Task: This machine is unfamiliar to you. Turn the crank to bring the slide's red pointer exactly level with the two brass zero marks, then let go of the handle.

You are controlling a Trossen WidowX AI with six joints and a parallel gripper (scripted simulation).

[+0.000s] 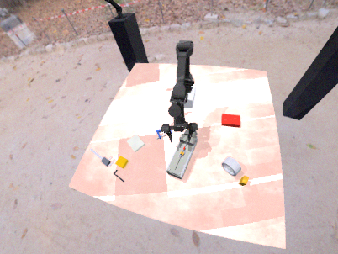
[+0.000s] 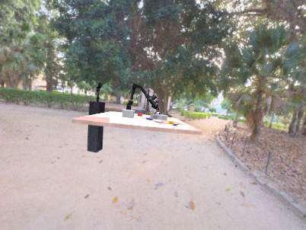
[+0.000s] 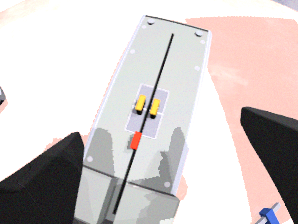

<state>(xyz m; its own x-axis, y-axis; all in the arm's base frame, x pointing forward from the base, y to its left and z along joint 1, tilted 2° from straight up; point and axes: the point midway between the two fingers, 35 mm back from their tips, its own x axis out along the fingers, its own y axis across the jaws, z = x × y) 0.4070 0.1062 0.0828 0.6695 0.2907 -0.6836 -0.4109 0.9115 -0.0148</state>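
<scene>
Right now the crank handle is 15 cm behind my gripper tip, 1 cm to the right of it and 7 cm below it. From my gripper tip the other things lie so: yellow block: 21 cm ahead, 33 cm to the right, 13 cm below; then white tile: 5 cm ahead, 32 cm to the right, 14 cm below; then red pointer: 2 cm to the left, 7 cm below.
</scene>
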